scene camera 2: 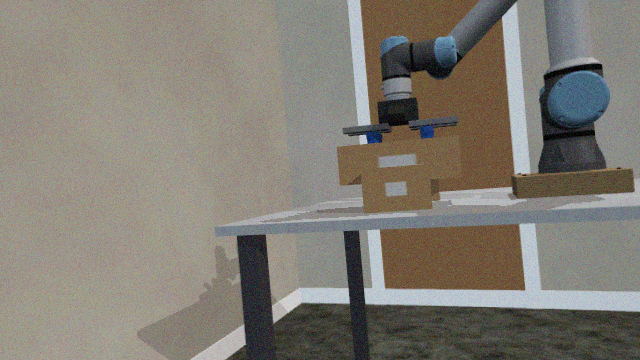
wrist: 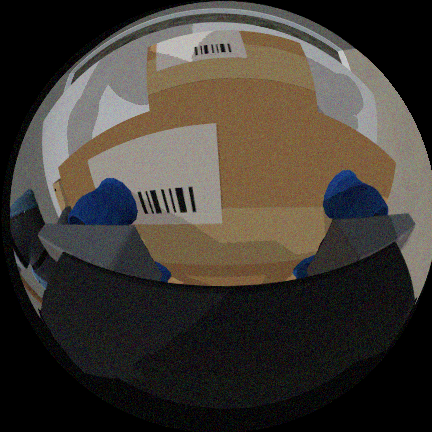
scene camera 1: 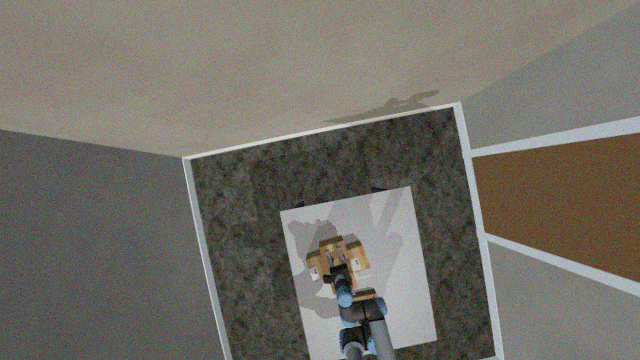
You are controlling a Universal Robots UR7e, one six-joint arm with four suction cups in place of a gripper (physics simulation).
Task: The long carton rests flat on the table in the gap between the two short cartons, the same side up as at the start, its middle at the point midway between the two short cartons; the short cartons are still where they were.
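Frame: origin at the arm's base, x right, y ahead, z up, level; centimetres.
Seen in the pictures: hand at its tool point: (wrist: 232,231); arm's base at its link origin: (scene camera 2: 571,170).
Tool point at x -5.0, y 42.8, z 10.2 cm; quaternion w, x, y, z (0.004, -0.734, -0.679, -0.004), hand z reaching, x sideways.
Note:
Pixels of each thing's top centre, then the offset from my tool point to it.
- long brown carton at its top centre: (wrist: 246,243) (scene camera 2: 397,142) (scene camera 1: 338,268) dz +1.5, dx -0.3, dy +0.8 cm
- left short carton at its top centre: (wrist: 232,58) (scene camera 2: 395,166) (scene camera 1: 317,268) dz -5.3, dx -13.7, dy +2.0 cm
- right short carton at its top centre: (scene camera 1: 358,259) dz -5.3, dx +13.0, dy -2.0 cm
The long brown carton (scene camera 1: 324,248) (scene camera 2: 352,162) (wrist: 290,150) hangs level under my suction gripper (scene camera 1: 336,255) (scene camera 2: 400,132) (wrist: 230,215), whose blue cups sit on its top. In scene camera 1 it lies between the left short carton (scene camera 1: 314,262) and the right short carton (scene camera 1: 364,260). In scene camera 2 its underside is above the table and below the top of the nearer short carton (scene camera 2: 372,197), which hides its lower middle. That short carton (wrist: 270,62) also shows at the top of the wrist view. Whether carton sides touch is unclear.
The light table (scene camera 1: 415,310) (scene camera 2: 310,226) carries the cartons. The robot's wooden mounting block (scene camera 1: 364,294) (scene camera 2: 572,184) stands at the robot side of the table. A tan wall (scene camera 2: 150,125) rises beyond the opposite table end.

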